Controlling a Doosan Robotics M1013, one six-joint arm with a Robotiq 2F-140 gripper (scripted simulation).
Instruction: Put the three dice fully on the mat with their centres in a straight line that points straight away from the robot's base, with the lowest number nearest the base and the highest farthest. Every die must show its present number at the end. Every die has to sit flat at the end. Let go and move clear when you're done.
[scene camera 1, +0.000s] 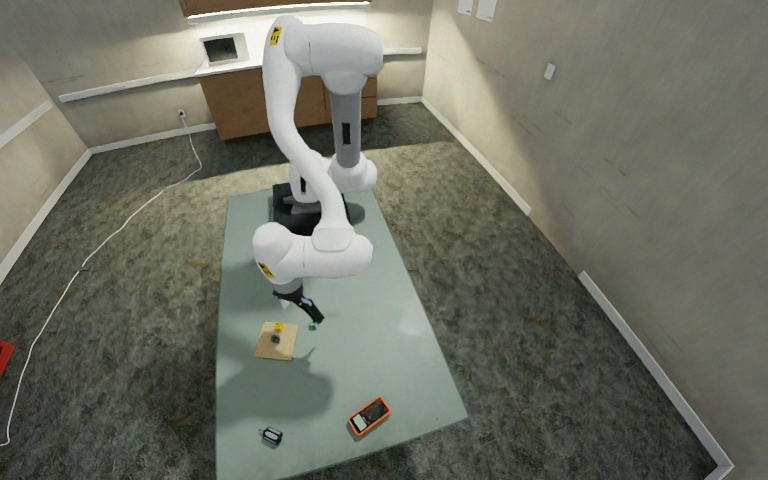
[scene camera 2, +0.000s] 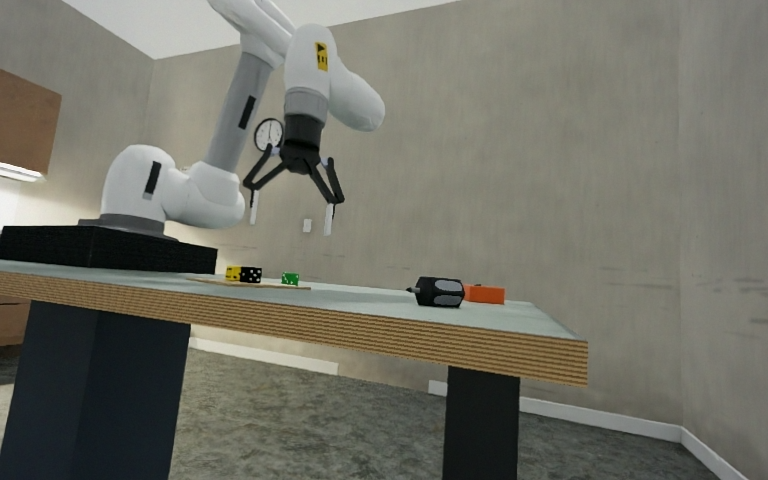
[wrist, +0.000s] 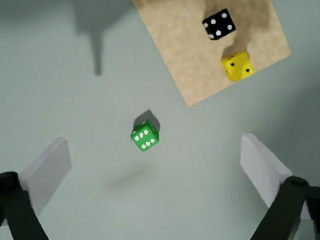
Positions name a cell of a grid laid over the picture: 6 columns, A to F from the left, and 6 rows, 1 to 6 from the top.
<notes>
In view: the gripper (scene camera 2: C3) and an orange-cased handheld device (scene camera 1: C6).
The gripper also shows in scene camera 1 (scene camera 1: C4) and in the wrist view (wrist: C4). The wrist view does not show the orange-cased handheld device: it is out of frame.
</notes>
